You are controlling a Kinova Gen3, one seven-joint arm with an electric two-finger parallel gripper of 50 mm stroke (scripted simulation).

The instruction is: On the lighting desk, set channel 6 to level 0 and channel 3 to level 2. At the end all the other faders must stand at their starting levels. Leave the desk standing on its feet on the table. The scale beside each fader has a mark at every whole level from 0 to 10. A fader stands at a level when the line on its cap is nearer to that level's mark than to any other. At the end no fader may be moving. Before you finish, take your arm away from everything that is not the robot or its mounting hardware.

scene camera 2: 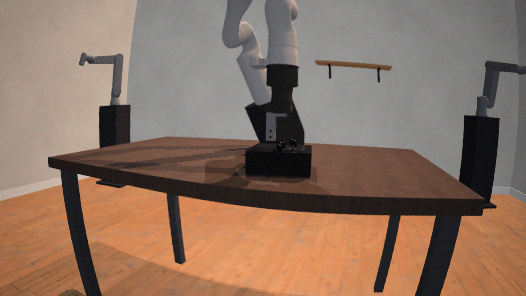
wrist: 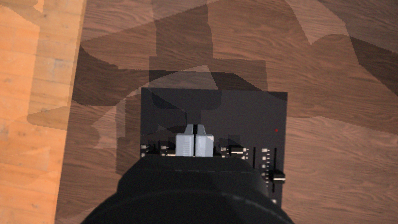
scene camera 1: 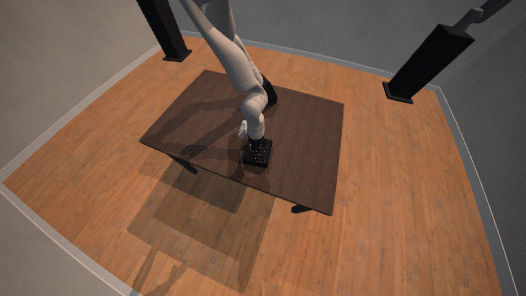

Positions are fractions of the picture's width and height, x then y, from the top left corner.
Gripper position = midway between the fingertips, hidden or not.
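What can be seen here is the gripper (scene camera 2: 0.51,0.47), which the wrist view also shows (wrist: 0.49,0.60).
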